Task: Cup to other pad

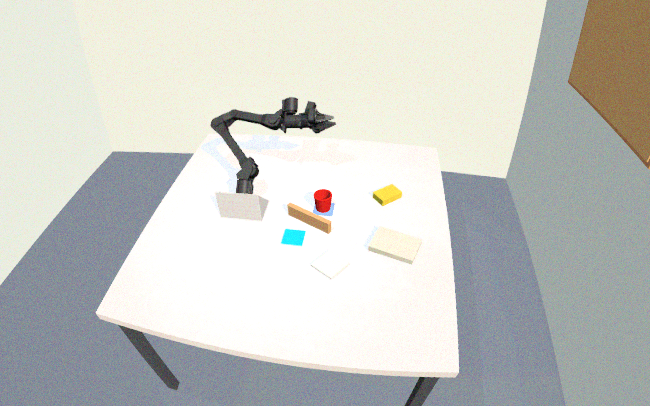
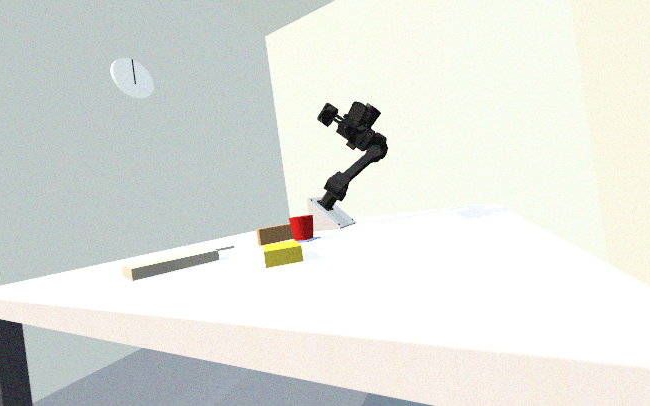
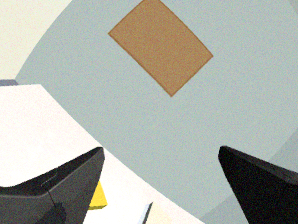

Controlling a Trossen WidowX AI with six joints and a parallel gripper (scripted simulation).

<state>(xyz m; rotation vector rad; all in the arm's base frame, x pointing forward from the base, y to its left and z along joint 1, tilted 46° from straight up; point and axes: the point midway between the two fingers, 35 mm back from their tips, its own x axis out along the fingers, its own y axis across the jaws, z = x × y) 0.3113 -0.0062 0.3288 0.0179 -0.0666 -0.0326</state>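
The red cup lies 3 cm behind my gripper tip, 17 cm to the right of it and 29 cm below it. From my gripper tip the other things lie so: wooden block: 8 cm behind, 26 cm to the right, 31 cm below; light blue pad: 3 cm behind, 17 cm to the right, 34 cm below; yellow block: 24 cm ahead, 6 cm to the right, 31 cm below.
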